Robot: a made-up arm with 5 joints.
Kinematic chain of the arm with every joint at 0, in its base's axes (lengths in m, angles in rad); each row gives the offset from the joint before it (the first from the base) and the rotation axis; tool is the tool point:
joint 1: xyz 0 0 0.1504 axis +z
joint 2: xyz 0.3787 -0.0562 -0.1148 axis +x
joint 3: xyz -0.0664 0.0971 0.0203 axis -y
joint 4: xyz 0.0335 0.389 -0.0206 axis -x
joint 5: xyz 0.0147 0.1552 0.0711 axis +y
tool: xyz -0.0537 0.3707 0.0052
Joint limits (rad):
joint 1: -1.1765..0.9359
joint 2: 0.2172..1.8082
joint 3: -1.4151..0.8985
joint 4: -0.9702..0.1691
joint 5: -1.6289..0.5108
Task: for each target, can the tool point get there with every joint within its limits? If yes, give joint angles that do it. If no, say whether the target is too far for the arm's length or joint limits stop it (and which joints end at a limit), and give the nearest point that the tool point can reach.
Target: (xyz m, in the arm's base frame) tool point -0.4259 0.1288 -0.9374
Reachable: no: joint limits stop it (at a limit: joint 1, joint 2, joint 4, joint 5) | nearest point -0.5986 0.7783 0.1801 | short by 1.304 m
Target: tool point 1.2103 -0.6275 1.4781
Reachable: no: too far | nearest point 0.6506 -0.3373 0.8751 | short by 0.872 m
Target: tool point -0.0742 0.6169 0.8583
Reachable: yes | joints 0.6421 0.9290 0.6732 0.0764 -0.3218
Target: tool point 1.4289 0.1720 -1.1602
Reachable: no: too far | nearest point 0.9917 0.1194 0.1724 | short by 1.403 m
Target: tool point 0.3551 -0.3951 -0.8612
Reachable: no: joint limits stop it (at a limit: joint 1, joint 2, joint 3, joint 4, joint 5) | nearest point 0.9168 -0.4171 0.2407 | short by 1.237 m
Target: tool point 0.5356 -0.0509 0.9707
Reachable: yes | joints -0.0407 1.3217 -0.8891 -0.5367 -0.5152
